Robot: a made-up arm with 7 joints. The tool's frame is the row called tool. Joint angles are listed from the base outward. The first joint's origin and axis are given. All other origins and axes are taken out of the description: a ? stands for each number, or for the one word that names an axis. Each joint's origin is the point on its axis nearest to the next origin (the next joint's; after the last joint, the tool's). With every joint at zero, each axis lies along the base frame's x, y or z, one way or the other. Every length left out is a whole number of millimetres.
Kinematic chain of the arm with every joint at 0, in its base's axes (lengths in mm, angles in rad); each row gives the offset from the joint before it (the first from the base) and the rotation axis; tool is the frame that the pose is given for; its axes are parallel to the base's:
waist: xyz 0 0 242 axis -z
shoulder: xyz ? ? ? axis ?
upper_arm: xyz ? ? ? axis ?
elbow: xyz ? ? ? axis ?
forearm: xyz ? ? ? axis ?
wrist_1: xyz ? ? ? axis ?
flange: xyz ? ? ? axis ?
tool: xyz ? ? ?
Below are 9 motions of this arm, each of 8 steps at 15 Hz.
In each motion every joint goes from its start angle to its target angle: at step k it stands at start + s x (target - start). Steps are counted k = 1, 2, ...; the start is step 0. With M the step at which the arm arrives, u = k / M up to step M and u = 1 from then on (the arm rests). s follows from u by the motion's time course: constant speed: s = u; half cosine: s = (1 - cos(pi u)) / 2; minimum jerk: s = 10 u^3 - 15 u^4 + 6 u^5.
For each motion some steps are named. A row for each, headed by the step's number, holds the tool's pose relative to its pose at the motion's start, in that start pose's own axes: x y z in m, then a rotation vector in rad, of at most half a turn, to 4 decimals.
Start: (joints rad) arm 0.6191 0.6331 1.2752 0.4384 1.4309 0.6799 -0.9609
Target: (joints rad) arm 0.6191 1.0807 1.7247 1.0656 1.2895 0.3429 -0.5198
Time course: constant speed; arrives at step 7
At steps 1, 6, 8:
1: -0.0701 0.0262 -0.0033 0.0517 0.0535 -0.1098
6: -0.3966 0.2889 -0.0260 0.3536 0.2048 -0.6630
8: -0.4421 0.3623 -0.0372 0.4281 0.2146 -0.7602

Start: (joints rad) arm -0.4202 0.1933 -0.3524 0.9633 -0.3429 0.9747 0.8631
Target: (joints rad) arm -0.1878 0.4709 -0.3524 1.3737 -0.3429 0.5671 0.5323
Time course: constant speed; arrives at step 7
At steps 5, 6, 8:
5: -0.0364 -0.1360 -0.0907 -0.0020 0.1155 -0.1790
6: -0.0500 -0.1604 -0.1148 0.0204 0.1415 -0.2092
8: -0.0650 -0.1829 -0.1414 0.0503 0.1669 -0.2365

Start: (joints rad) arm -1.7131 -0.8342 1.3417 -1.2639 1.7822 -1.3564 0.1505
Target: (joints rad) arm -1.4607 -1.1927 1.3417 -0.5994 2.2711 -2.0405 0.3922
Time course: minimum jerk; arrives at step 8
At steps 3, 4, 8:
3: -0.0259 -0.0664 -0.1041 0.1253 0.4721 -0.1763
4: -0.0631 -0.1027 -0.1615 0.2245 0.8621 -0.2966
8: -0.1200 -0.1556 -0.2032 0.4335 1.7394 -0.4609

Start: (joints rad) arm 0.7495 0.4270 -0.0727 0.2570 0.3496 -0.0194 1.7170
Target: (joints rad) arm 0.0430 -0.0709 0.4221 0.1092 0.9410 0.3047 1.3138
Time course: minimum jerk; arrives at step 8
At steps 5, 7, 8:
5: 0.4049 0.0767 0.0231 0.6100 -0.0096 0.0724
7: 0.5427 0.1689 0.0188 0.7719 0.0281 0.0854
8: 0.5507 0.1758 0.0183 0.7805 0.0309 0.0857

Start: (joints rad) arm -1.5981 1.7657 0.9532 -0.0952 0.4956 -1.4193 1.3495
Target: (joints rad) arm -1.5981 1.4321 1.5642 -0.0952 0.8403 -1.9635 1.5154
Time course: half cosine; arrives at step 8
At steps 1, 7, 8:
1: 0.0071 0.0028 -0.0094 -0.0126 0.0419 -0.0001
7: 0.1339 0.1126 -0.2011 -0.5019 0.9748 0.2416
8: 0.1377 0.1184 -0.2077 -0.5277 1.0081 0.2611

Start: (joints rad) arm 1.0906 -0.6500 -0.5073 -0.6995 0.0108 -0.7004 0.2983
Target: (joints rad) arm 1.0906 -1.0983 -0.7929 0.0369 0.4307 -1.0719 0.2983
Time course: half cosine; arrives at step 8
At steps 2, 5, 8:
2: -0.0130 0.0041 -0.0623 0.0987 0.0168 0.0052
5: -0.0111 0.0807 -0.2683 0.3963 0.1130 0.1277
8: 0.0132 0.1530 -0.3560 0.5007 0.1926 0.2521

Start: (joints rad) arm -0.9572 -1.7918 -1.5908 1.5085 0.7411 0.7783 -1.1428
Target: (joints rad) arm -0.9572 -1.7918 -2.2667 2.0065 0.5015 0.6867 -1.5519
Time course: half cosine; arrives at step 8
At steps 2, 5, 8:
2: 0.0478 0.0067 -0.1057 0.1324 0.0357 0.0944
5: 0.1231 0.1620 -0.4718 0.6341 0.1227 0.3660
8: 0.0951 0.3126 -0.6244 0.9157 0.1399 0.4548

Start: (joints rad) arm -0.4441 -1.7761 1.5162 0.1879 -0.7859 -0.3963 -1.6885
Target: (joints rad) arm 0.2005 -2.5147 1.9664 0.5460 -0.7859 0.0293 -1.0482
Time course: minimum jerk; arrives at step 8
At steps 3, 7, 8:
3: -0.0212 0.1684 0.0546 -0.4611 -0.0777 -0.1709
7: -0.1819 0.5054 -0.1904 -1.3863 -0.7785 -0.3020
8: -0.1873 0.5063 -0.2005 -1.3990 -0.8022 -0.2993

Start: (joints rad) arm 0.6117 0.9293 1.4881 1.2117 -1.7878 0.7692 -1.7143
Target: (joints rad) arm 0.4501 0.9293 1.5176 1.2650 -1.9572 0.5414 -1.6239
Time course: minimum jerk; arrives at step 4
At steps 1, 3, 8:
1: 0.0090 -0.0011 -0.0116 0.0155 -0.0253 0.0137
3: 0.0950 0.0045 -0.0875 0.1399 -0.1944 0.1362
8: 0.1079 0.0072 -0.0955 0.1566 -0.2131 0.1545

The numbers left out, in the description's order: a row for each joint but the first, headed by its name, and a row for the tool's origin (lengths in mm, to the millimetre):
shoulder: xyz -384 44 0, axis +y
upper_arm: xyz -264 0 333, axis -z
elbow: xyz -48 -103 0, axis +x
forearm: xyz 0 -114 184, axis -z
wrist_1: xyz 111 -138 0, axis -y
flange: xyz 251 0 -89, axis -z
tool: xyz -98 -290 0

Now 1 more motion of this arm.
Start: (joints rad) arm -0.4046 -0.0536 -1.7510 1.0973 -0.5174 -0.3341 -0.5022
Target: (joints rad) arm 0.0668 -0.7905 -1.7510 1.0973 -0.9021 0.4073 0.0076
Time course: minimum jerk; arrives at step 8
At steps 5, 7, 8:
5: -0.0120 -0.0666 0.2541 -0.6116 -0.2007 -0.4482
7: -0.0223 -0.0951 0.2971 -0.7680 -0.2803 -0.5705
8: -0.0233 -0.0973 0.2990 -0.7765 -0.2853 -0.5776

